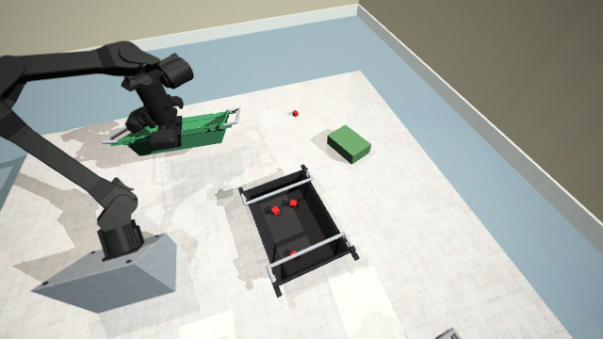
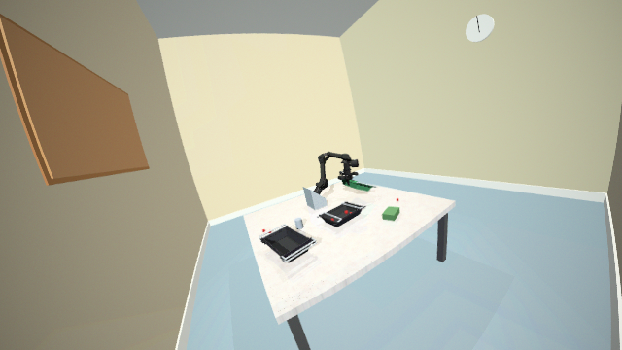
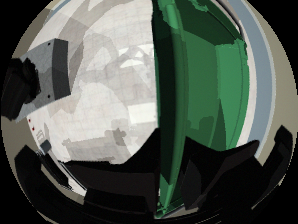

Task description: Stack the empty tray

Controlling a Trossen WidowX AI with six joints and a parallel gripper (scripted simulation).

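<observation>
Now: gripper tip 10 mm short of the green tray and 80 mm to the right of it. From my gripper tip the other things lie so: small red marker (390 mm ahead, 140 mm to the left, 120 mm below); then grey cylinder (70 mm ahead, 580 mm to the right, 100 mm below); then dark green block (490 mm ahead, 90 mm to the right, 110 mm below).
</observation>
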